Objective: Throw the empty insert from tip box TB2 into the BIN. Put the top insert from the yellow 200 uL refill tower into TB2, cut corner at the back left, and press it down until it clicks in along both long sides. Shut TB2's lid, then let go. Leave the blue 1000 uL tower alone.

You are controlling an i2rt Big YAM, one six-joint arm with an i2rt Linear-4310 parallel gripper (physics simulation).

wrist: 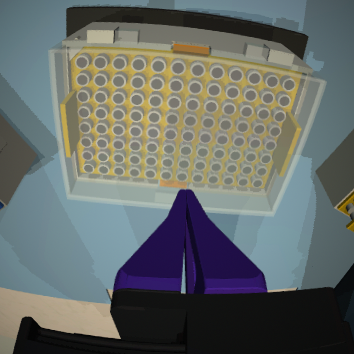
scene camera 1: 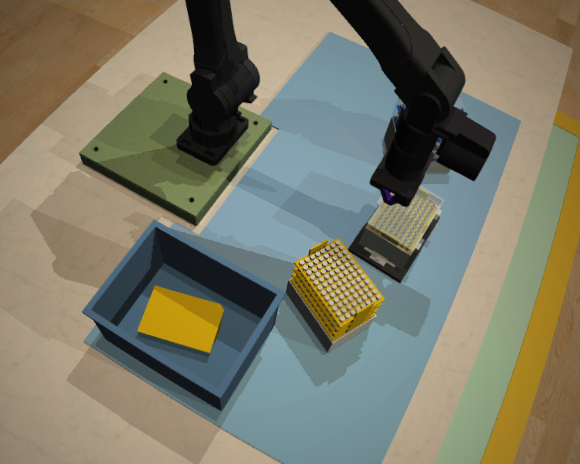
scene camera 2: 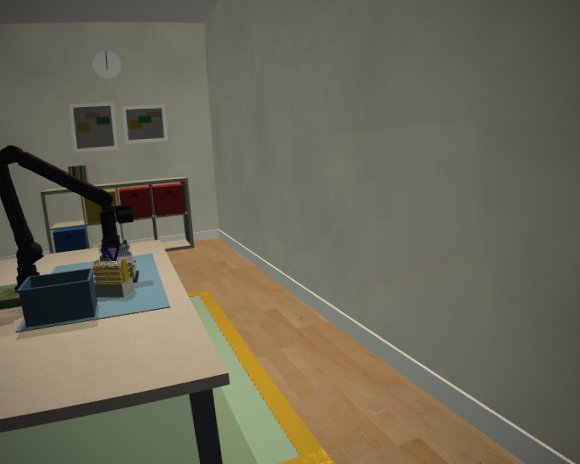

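TB2 stands on the mat with its clear lid down over a yellow insert full of tips. Orange clips show midway along both long sides; whether they have clicked in or the lid is fully latched I cannot tell. My gripper is shut and empty, its tips at the lid's near long edge; contact is unclear. The yellow tower stands beside TB2. The blue tower is mostly hidden behind the arm. The BIN holds a yellow insert.
The towers flank TB2: the grey base of the blue one shows at the left of the wrist view, the yellow one at the right. The arm's green base plate lies beyond the BIN. A blue mat lies under TB2 and the towers.
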